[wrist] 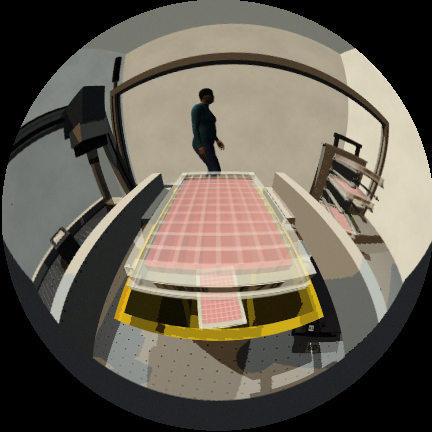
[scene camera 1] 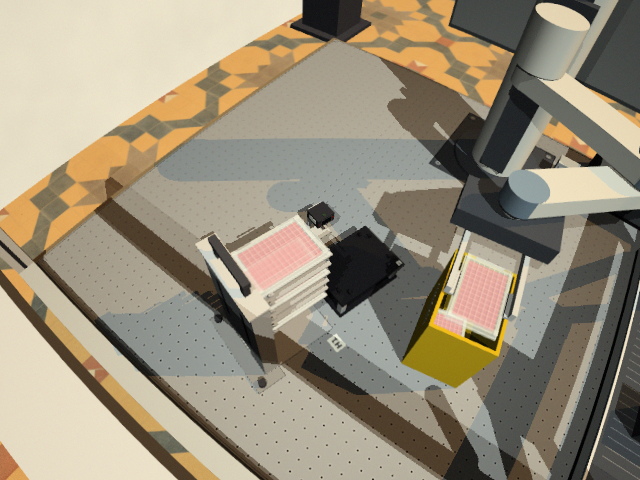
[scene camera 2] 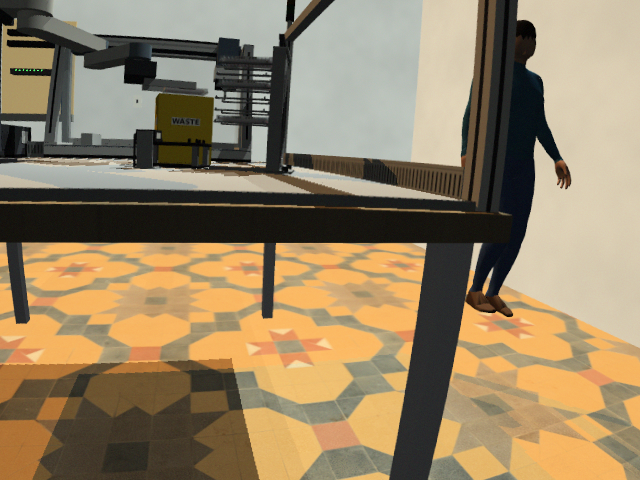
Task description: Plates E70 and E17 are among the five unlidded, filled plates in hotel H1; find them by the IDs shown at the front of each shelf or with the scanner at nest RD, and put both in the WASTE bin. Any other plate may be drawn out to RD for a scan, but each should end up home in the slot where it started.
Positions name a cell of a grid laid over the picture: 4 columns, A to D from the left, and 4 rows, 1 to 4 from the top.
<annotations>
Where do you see a black nest RD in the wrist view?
D3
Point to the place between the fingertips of my gripper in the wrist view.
C2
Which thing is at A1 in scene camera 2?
My gripper.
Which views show my gripper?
The wrist view, scene camera 1 and scene camera 2: all of them.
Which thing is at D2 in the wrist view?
A hotel H1.
</annotations>
